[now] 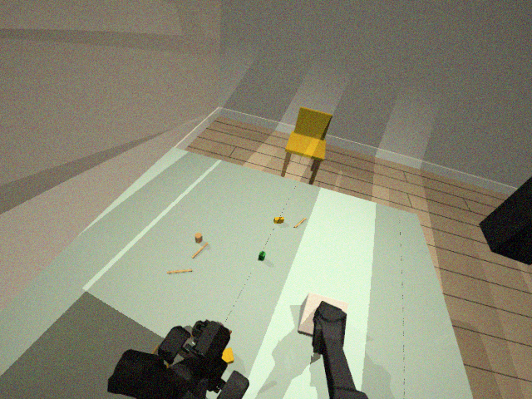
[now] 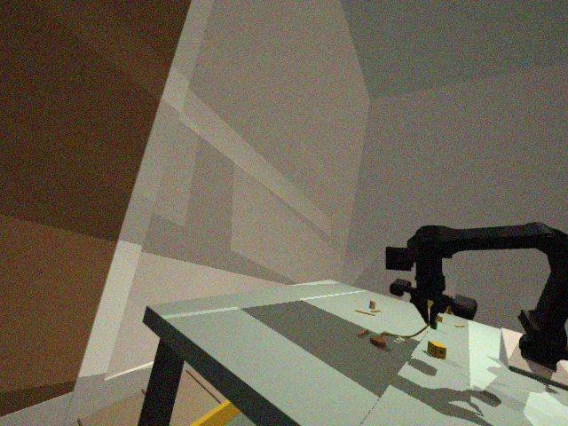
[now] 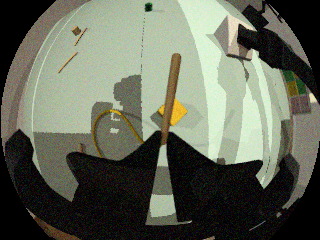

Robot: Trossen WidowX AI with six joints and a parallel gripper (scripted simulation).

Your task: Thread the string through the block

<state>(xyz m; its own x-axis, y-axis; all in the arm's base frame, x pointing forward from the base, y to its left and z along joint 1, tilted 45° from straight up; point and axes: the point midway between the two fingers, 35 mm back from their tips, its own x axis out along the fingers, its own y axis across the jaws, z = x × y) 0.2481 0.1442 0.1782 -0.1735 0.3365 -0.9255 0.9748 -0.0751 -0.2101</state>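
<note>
My gripper tip is 110 mm short of the round wooden button, 80 mm to the right of it and 70 mm above it. The rest, counted from my gripper tip: thin wooden stick 10 mm to the right, 10 mm above; green cylinder 350 mm to the right, 60 mm below; small brown cylinder 320 mm to the right, 230 mm ahead, 60 mm below.
</note>
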